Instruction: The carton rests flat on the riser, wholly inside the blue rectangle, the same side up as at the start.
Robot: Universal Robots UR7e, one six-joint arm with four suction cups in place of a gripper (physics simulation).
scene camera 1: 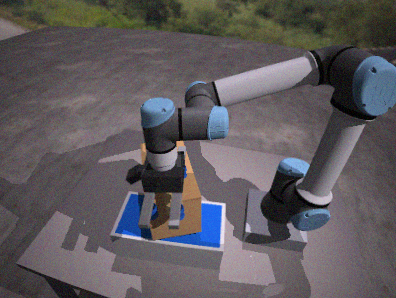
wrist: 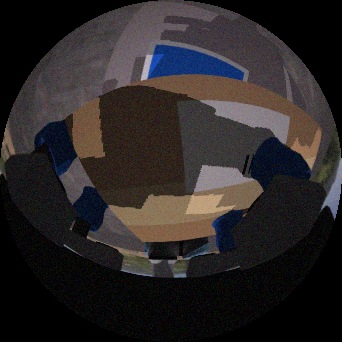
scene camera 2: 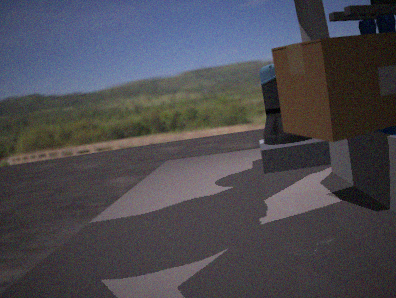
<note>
My suction head point(wrist: 271, 157) carries a brown carton point(scene camera 2: 330, 89), which touches nothing else.
The brown carton is seen too in scene camera 1 point(scene camera 1: 191, 198) and in the wrist view point(wrist: 168, 155).
</note>
